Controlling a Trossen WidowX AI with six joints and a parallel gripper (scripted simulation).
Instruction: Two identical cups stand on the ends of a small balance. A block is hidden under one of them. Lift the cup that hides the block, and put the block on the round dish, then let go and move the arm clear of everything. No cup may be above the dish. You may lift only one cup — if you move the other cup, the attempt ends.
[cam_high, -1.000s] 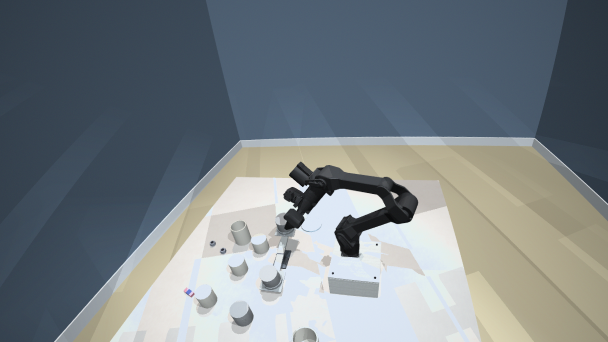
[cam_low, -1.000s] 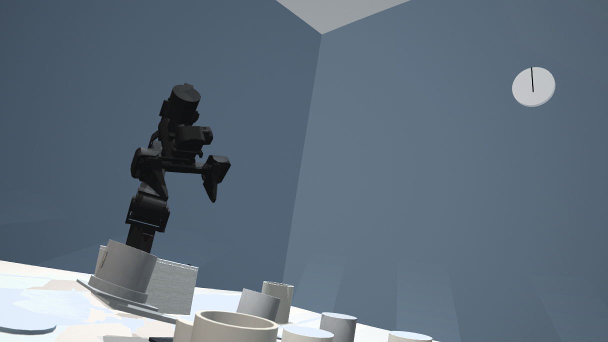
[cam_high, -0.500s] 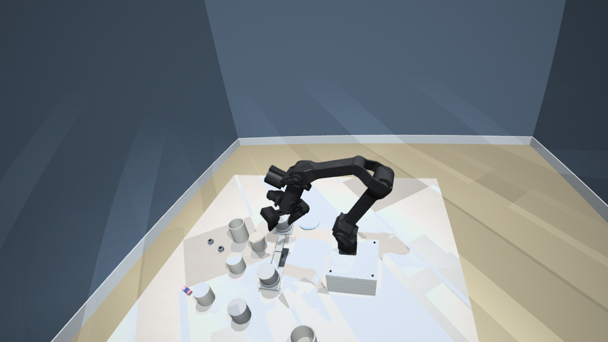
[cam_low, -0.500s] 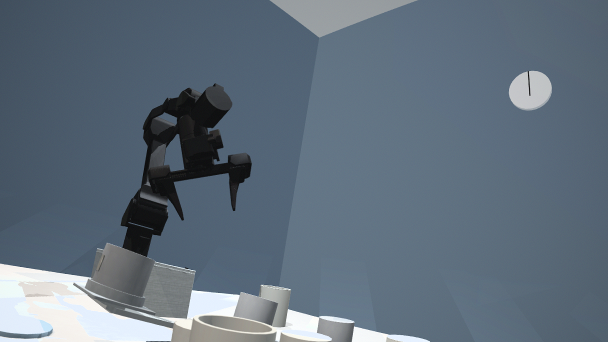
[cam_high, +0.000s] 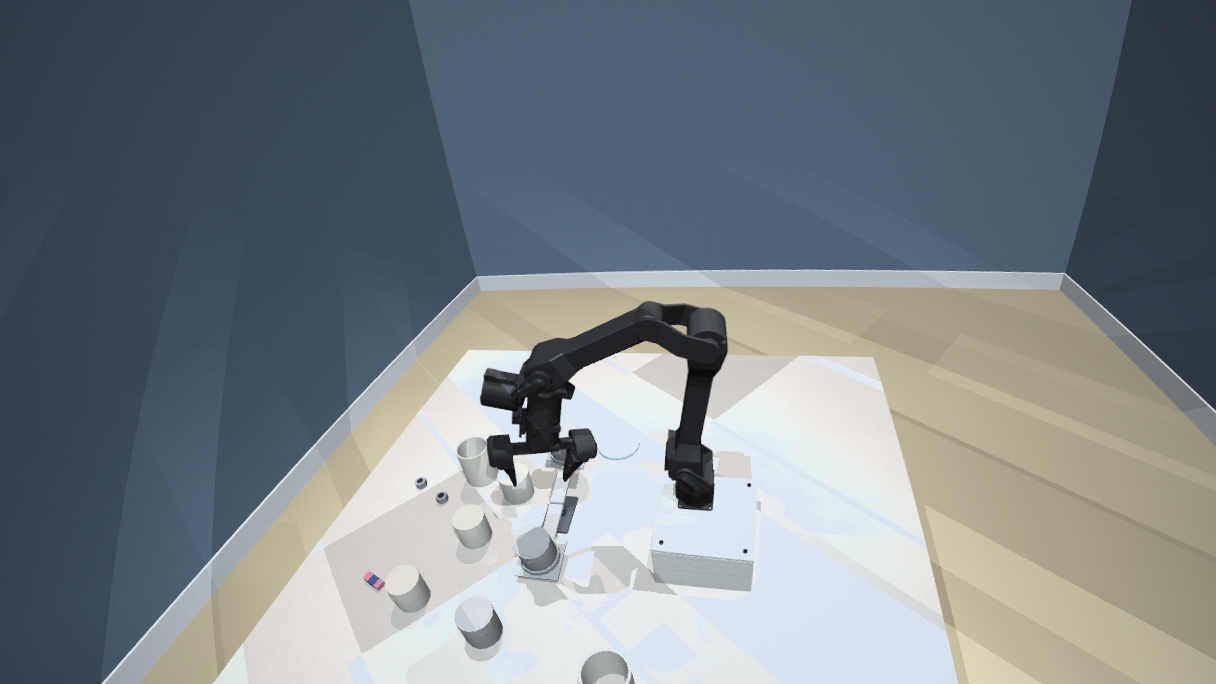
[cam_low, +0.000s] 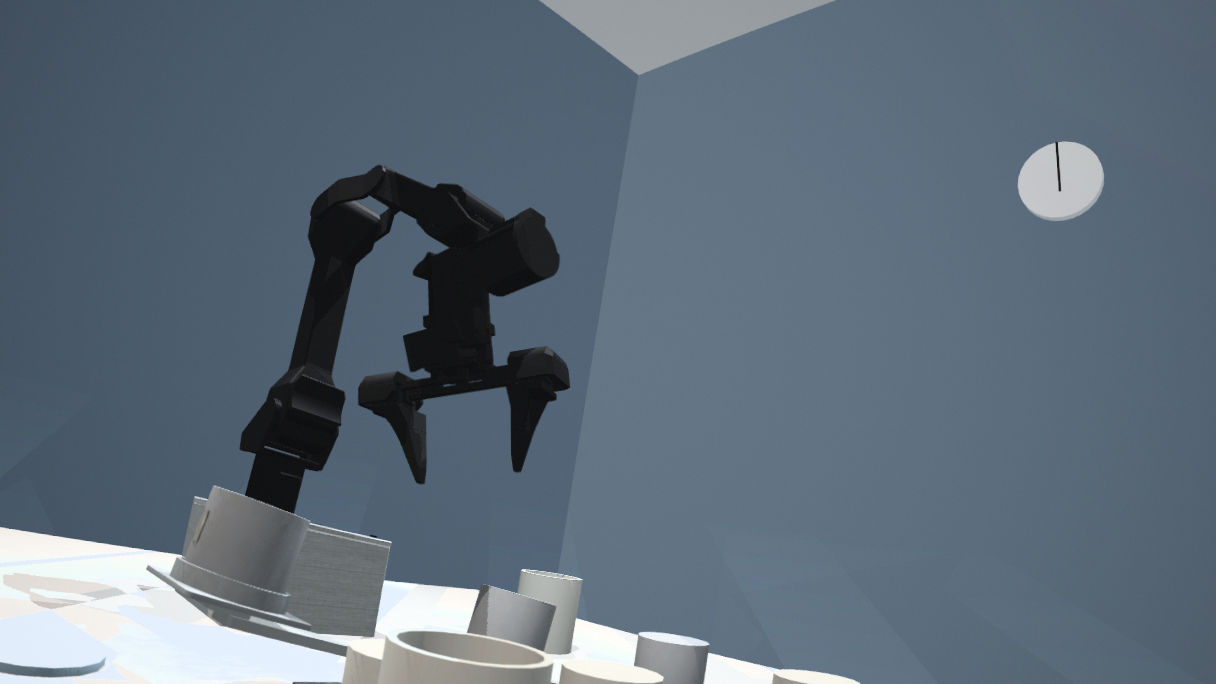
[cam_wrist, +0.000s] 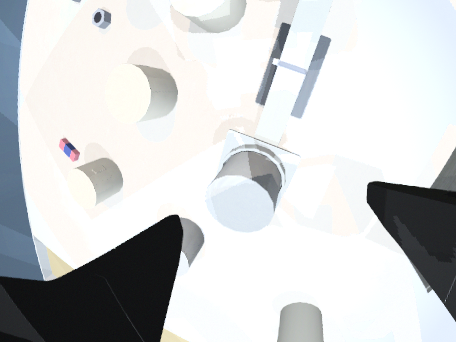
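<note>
The teal block is 20 mm ahead of my gripper tip, 60 mm to the left of it and 150 mm below it. From my gripper tip the other things lie so: balance: 20 mm ahead, 80 mm to the right, 150 mm below; then red-and-blue piece: 360 mm ahead, 170 mm to the left, 180 mm below; then pale blue round dish: 60 mm behind, 300 mm to the right, 180 mm below.
</note>
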